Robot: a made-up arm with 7 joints.
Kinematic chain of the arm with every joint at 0, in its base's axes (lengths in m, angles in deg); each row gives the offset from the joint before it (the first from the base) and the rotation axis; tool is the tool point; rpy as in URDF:
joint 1: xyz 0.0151 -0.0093 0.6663 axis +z
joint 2: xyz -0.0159 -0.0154 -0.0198 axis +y
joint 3: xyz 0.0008 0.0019 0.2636 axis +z
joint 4: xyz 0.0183 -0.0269 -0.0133 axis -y
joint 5: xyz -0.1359 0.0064 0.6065 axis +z
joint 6: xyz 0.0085 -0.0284 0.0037 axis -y
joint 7: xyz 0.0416 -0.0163 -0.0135 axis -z
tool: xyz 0.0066 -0.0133 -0.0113 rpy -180 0 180
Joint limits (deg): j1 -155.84..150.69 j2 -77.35..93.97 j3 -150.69..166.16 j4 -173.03..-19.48 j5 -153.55..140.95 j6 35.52..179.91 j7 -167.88..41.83
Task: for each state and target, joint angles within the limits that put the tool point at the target. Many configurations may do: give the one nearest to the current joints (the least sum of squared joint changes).
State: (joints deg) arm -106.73 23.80 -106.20 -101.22 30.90 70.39 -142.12
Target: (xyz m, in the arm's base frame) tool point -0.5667 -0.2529 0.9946
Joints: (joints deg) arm -68.17 45.24 -108.74 -95.64 31.06 59.80 -144.93
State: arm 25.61 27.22 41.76 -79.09 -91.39 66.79 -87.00
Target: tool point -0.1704 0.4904 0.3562
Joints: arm 47.70 40.10 58.77 -131.77 -87.01 64.10 -89.07
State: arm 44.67 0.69 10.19 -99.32 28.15 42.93 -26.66
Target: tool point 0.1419 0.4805 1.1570
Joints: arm 54.36 -16.35 20.97 -85.53 29.24 42.89 -26.87
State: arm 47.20 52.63 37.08 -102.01 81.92 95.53 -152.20
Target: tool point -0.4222 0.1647 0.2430
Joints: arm 76.65 77.96 49.03 -121.23 82.22 96.47 -150.83
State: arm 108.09 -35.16 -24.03 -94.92 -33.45 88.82 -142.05
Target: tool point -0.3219 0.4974 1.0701
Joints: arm 131.00 -10.22 -0.12 -96.06 -33.91 92.28 -140.71
